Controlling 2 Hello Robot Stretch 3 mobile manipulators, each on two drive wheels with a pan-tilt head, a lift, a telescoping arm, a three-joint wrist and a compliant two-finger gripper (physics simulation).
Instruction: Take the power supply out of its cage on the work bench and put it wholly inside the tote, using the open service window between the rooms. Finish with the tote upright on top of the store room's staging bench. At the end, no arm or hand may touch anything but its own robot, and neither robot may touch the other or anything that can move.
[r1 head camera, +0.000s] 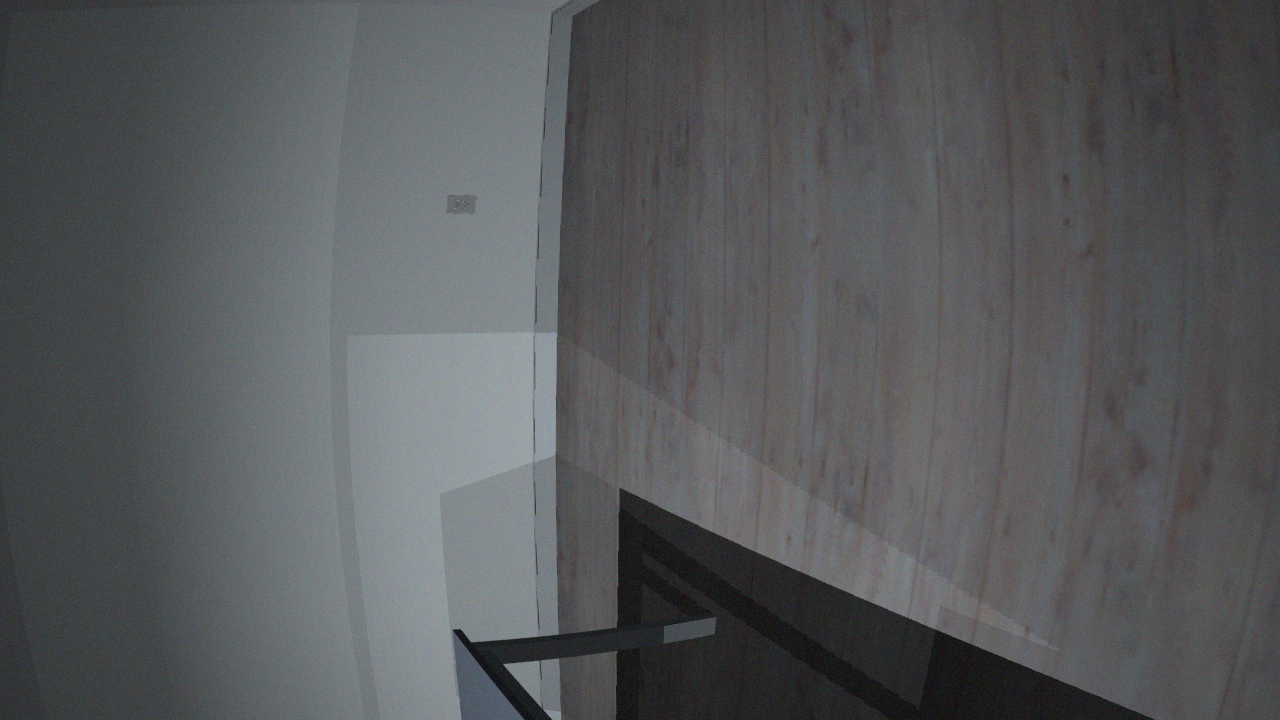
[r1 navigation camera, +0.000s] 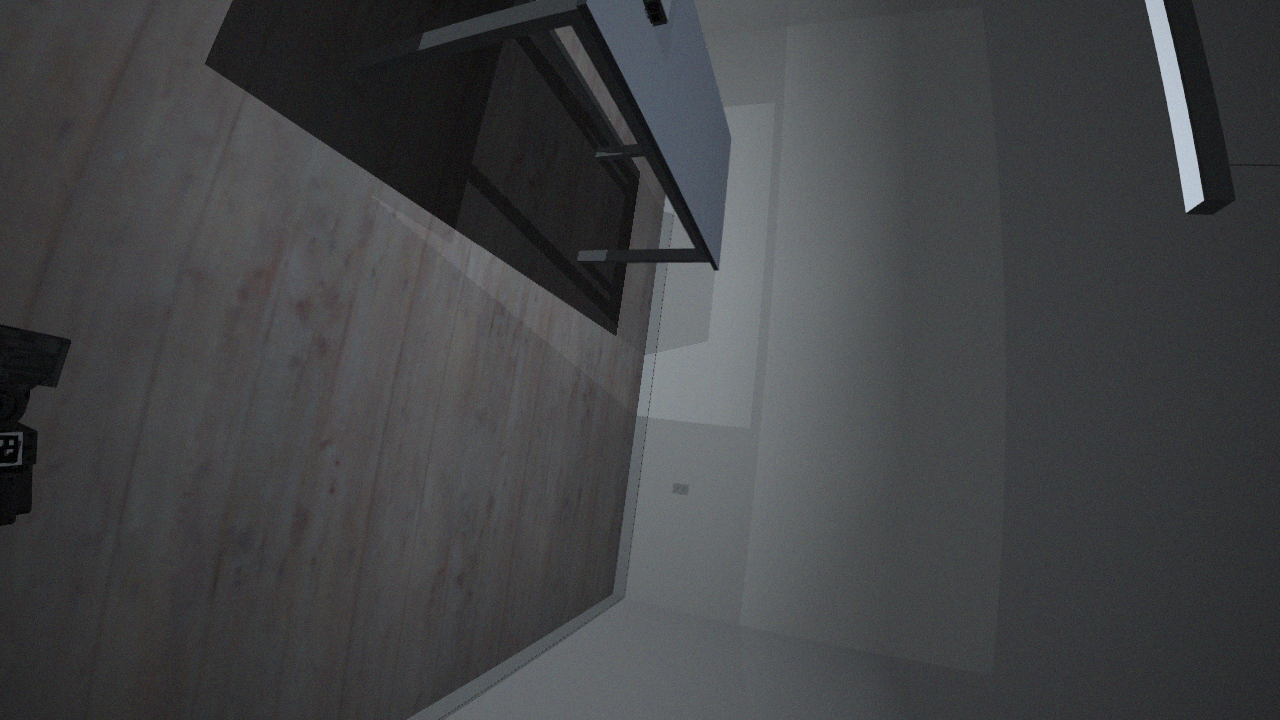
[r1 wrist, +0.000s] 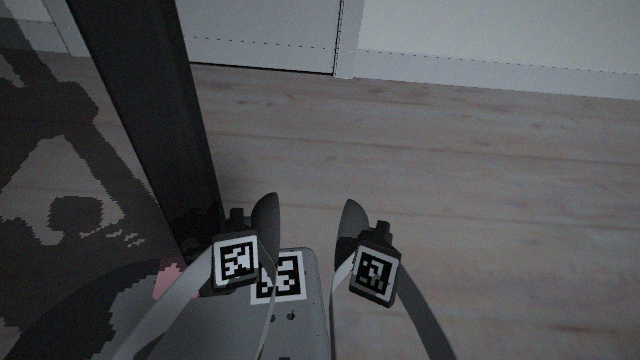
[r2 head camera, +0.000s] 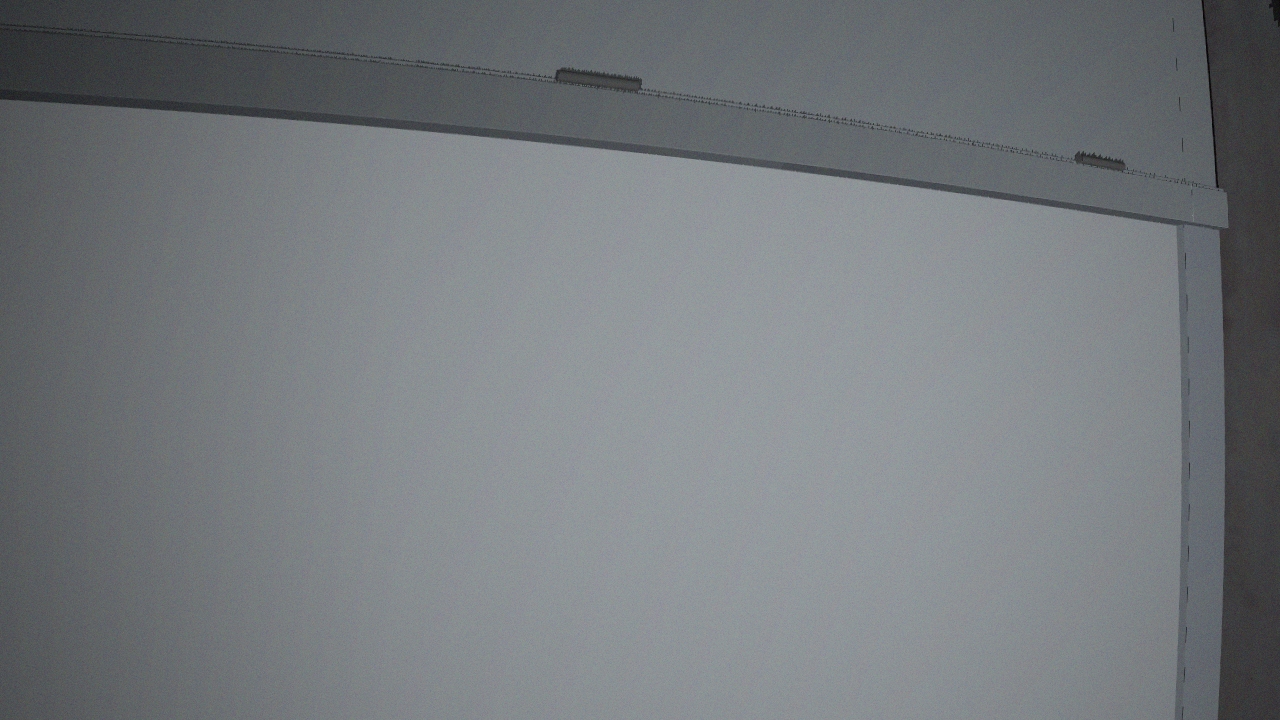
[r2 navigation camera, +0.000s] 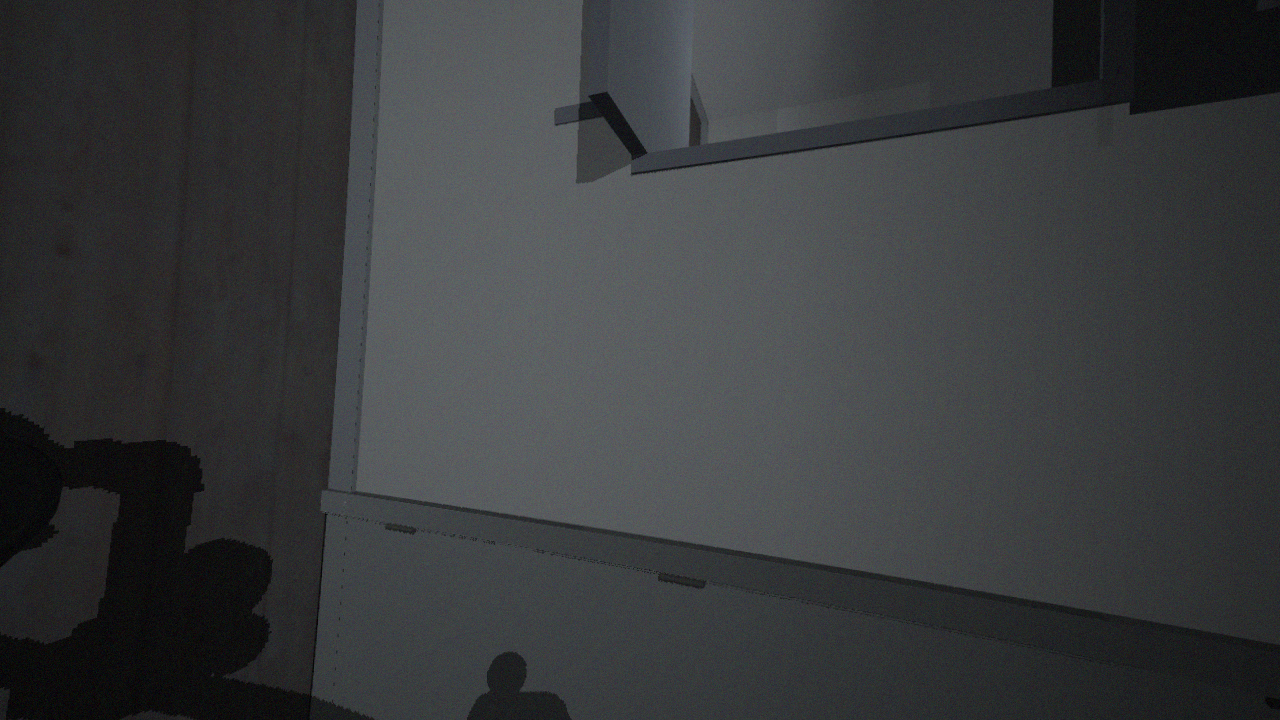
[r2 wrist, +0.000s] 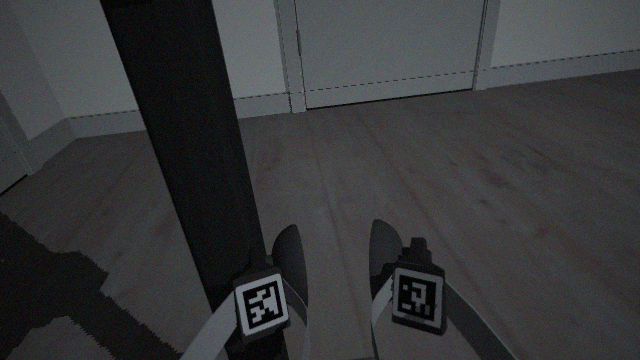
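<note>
r1's gripper (r1 wrist: 308, 225) is open, with bare floor showing between its fingertips, above r1's grey base. r2's gripper (r2 wrist: 338, 245) is open, with floor between its fingertips. A bench (r1 head camera: 501, 685) (r1 navigation camera: 675, 116) with a grey-blue top and dark legs stands by a pale wall. I cannot tell whether it is the work bench or the staging bench. A small dark object (r1 navigation camera: 656, 10) on its top is cut off by the view's edge. The service window's frame (r2 navigation camera: 859, 129) shows at the upper right of r2's navigation view. The power supply, cage and tote cannot be made out.
A pale panel (r2 navigation camera: 648, 71) stands at the window's left side. A door (r1 wrist: 265, 30) shows ahead of r1's wrist, and another door (r2 wrist: 390, 45) ahead of r2's. Black masts (r1 wrist: 150, 100) (r2 wrist: 185, 125) rise left of each gripper. A long lamp (r1 navigation camera: 1194, 107) hangs at the right.
</note>
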